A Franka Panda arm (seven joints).
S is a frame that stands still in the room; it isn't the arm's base.
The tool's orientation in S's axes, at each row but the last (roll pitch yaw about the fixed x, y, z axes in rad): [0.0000, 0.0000, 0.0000]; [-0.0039, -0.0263, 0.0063]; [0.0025, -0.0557, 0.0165]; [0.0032, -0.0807, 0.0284]
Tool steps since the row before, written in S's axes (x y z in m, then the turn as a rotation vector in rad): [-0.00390, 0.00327, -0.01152, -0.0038, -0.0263, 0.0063]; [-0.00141, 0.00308, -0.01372, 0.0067, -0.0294, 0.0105]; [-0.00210, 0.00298, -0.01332, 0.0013, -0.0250, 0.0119]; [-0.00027, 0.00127, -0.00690, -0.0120, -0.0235, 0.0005]
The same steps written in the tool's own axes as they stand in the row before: [-0.00390, 0.00327, -0.01152, -0.0038, -0.0263, 0.0063]; [-0.00175, 0.00314, -0.01367, 0.0068, -0.0295, 0.0102]; [-0.00279, 0.00298, -0.01319, 0.0015, -0.0250, 0.0119]; [-0.00079, 0.00126, -0.00686, -0.0126, -0.0231, 0.0016]
